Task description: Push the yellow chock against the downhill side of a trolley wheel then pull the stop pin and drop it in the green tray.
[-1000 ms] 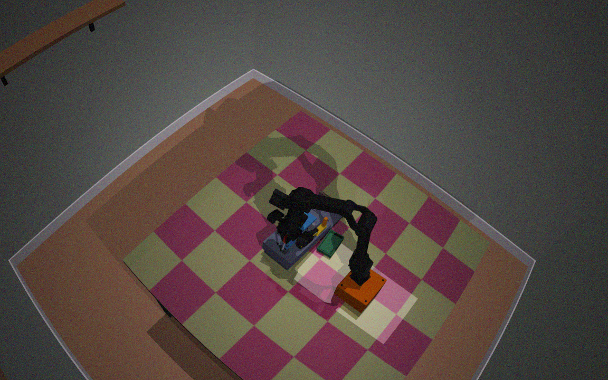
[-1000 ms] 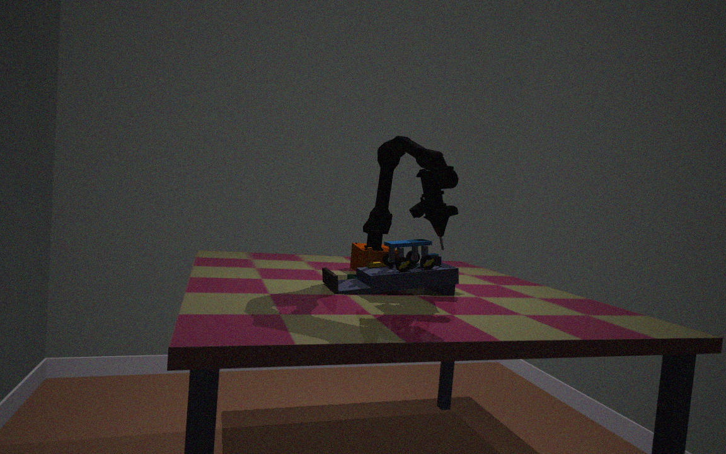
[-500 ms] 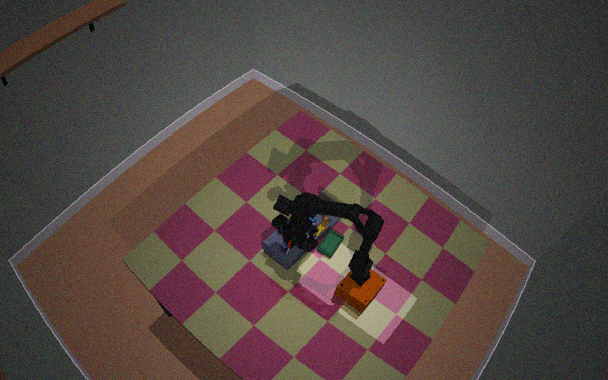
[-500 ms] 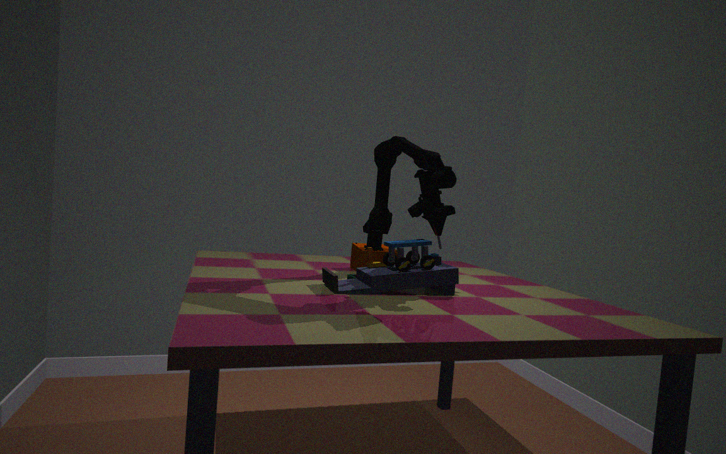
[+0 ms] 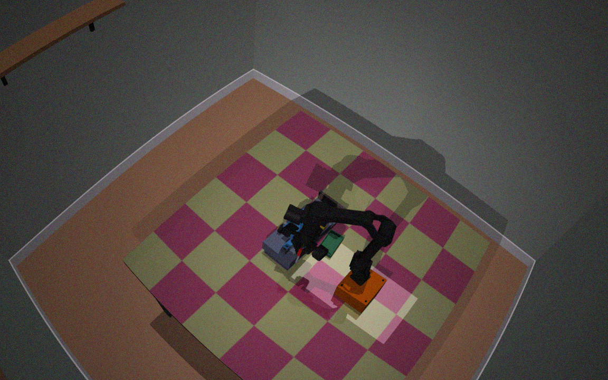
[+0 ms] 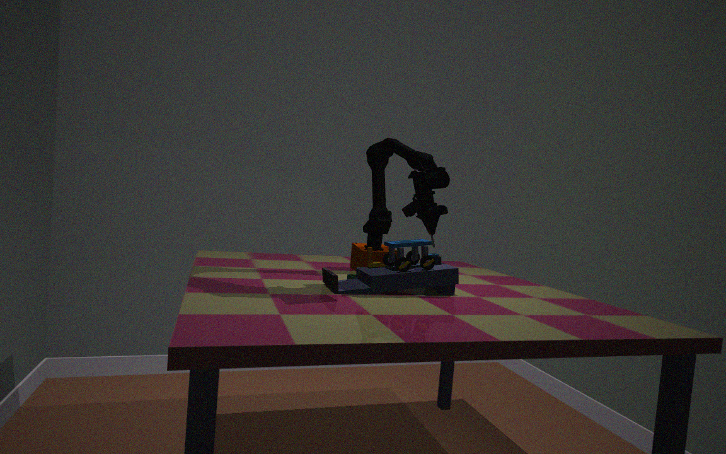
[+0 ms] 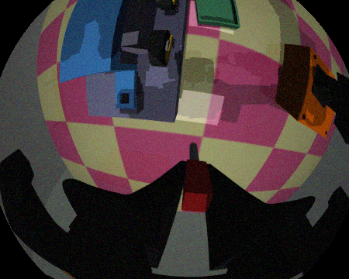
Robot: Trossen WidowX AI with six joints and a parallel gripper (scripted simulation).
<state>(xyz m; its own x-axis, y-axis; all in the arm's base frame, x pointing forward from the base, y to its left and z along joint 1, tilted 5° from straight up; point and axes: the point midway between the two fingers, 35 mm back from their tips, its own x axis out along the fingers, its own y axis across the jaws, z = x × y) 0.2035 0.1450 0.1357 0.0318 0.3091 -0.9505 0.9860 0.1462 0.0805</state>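
Right now the green tray is 21 cm to the right of my gripper tip, 18 cm below it and 1 cm ahead of it. Also, from my gripper tip: yellow chock: 20 cm to the right, 9 cm below, 7 cm ahead; then red-headed stop pin: right at my gripper tip; then blue-topped trolley: 12 cm ahead, 11 cm to the right, 7 cm below.
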